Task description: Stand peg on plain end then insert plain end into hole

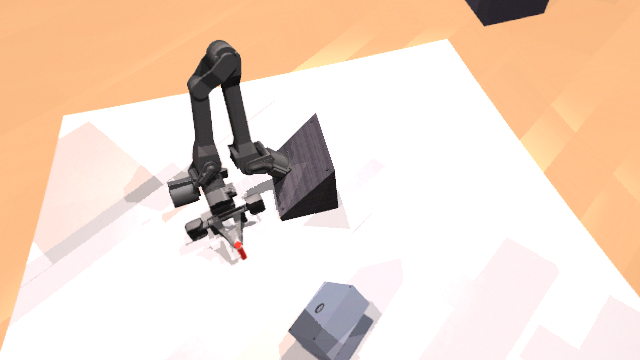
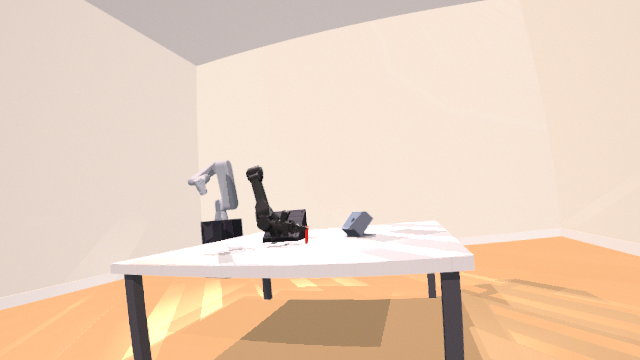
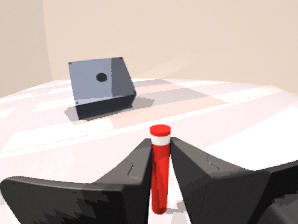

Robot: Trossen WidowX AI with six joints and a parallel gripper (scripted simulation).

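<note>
Now: gripper tip 10 mm above the red peg. From my gripper tip the other things lie so: sloped panel: 200 mm ahead, 170 mm to the left, 10 mm below.
</note>
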